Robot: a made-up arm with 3 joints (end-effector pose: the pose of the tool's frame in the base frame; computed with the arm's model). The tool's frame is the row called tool. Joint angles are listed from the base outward.
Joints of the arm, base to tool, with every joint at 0 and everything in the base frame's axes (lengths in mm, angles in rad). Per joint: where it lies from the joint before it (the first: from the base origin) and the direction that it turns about. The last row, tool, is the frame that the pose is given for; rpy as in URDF.
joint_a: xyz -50 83 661 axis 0 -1 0
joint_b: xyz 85 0 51 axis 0.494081 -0.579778 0.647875
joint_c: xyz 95 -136 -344 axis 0 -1 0
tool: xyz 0 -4 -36 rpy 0.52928 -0.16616 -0.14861
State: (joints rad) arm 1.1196 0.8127 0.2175
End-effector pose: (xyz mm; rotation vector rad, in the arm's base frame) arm 324.2 191.7 883.7 0.6760 -1.6921 1.1177
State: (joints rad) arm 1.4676 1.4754 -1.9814
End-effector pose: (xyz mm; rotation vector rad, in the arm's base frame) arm 56.3 325.1 977.7 -0.4560 -0.4555 0.6348
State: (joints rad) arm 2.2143 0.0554 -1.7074
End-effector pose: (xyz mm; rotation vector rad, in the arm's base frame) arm 85.6 -45.3 962.8 0.4909 -0.7250 0.0567
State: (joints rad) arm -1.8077 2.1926 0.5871
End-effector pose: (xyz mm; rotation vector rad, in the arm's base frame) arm 61.6 471.0 442.3 2.0558 -0.5880 -0.6278
